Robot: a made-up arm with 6 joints. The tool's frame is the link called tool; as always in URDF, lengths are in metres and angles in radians.
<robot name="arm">
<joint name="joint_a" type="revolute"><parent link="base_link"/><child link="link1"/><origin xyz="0.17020 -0.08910 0.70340" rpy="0.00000 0.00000 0.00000"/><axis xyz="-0.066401 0.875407 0.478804"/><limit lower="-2.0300" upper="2.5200" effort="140" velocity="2.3"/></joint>
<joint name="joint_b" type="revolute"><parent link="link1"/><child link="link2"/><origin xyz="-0.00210 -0.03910 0.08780" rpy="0.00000 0.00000 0.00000"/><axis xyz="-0.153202 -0.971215 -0.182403"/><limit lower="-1.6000" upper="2.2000" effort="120" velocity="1.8"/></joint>
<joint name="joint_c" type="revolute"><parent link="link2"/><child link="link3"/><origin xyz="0.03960 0.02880 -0.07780" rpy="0.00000 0.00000 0.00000"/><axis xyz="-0.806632 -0.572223 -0.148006"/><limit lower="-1.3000" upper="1.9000" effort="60" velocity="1.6"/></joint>
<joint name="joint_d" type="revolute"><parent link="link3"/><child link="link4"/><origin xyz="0.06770 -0.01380 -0.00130" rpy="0.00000 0.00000 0.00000"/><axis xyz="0 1 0"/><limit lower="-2.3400" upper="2.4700" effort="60" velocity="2.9"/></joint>
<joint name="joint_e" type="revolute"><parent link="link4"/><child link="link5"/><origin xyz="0.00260 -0.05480 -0.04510" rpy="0.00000 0.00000 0.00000"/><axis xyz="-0.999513 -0.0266 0.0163"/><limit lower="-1.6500" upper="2.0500" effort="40" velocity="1.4"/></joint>
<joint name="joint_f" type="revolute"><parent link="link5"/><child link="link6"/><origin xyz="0.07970 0.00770 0.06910" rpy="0.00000 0.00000 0.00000"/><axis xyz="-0.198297 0.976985 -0.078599"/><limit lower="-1.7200" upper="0.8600" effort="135" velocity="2.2"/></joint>
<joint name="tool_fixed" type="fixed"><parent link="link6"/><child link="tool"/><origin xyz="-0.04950 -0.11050 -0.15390" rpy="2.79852 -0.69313 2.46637"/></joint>
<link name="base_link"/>
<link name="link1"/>
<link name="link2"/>
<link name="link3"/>
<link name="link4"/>
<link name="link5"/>
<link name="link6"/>
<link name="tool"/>
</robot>
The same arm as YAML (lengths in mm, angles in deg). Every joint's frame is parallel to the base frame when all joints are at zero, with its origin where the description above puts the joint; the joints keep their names.
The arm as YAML. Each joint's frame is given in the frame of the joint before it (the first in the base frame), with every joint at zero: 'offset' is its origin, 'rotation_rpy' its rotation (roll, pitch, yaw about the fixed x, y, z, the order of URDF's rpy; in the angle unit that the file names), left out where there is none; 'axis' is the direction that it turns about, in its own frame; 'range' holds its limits. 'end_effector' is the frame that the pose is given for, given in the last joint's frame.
length_unit: mm
angle_unit: deg
chain:
  - id: joint_a
    offset: [170.2, -89.1, 703.4]
    axis: [-0.066401, 0.875407, 0.478804]
    range: [-116.31, 144.39]
  - id: joint_b
    offset: [-2.1, -39.1, 87.8]
    axis: [-0.153202, -0.971215, -0.182403]
    range: [-91.67, 126.05]
  - id: joint_c
    offset: [39.6, 28.8, -77.8]
    axis: [-0.806632, -0.572223, -0.148006]
    range: [-74.48, 108.86]
  - id: joint_d
    offset: [67.7, -13.8, -1.3]
    axis: [0.0, 1.0, 0.0]
    range: [-134.07, 141.52]
  - id: joint_e
    offset: [2.6, -54.8, -45.1]
    axis: [-0.999513, -0.0266, 0.0163]
    range: [-94.54, 117.46]
  - id: joint_f
    offset: [79.7, 7.7, 69.1]
    axis: [-0.198297, 0.976985, -0.078599]
    range: [-98.55, 49.27]
end_effector:
  offset: [-49.5, -110.5, -153.9]
  rotation_rpy: [160.34, -39.71, 141.31]

